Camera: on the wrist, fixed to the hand. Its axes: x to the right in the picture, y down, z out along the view.
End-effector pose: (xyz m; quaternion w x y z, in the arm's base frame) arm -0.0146 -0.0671 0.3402 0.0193 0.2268 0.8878 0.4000
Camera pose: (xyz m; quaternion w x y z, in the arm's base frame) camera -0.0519 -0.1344 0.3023 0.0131 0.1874 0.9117 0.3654
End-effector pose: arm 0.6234 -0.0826 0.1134 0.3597 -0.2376 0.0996 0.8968
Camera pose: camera 0.6898 -0.0350 0.0873 0.4020 -0.2388 0.1319 0.8740
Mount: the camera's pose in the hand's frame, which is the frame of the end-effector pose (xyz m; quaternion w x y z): -0.0003 -0.0805 -0.0295 0.9983 0.0409 0.0139 -0.0386
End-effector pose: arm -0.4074 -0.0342 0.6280 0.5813 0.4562 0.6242 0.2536
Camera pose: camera -0.4578 -0.0648 0.5657 0.5628 0.4516 0.6592 0.2115
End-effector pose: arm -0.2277 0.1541 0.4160 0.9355 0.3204 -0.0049 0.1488
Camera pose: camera -0.2079 0.1113 0.3444 0.9266 0.3562 0.0266 0.1171
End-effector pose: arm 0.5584 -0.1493 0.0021 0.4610 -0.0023 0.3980 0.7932
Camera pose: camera 0.6069 -0.1474 -0.0686 0.4854 -0.0098 0.4361 0.7577
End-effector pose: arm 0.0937 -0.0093 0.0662 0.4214 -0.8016 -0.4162 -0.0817
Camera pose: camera 0.0407 -0.0074 0.1336 0.4561 -0.7658 -0.4439 -0.0919
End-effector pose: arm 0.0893 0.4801 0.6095 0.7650 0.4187 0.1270 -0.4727
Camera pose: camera 0.0283 0.4864 0.5496 0.7265 0.4509 0.1342 -0.5008
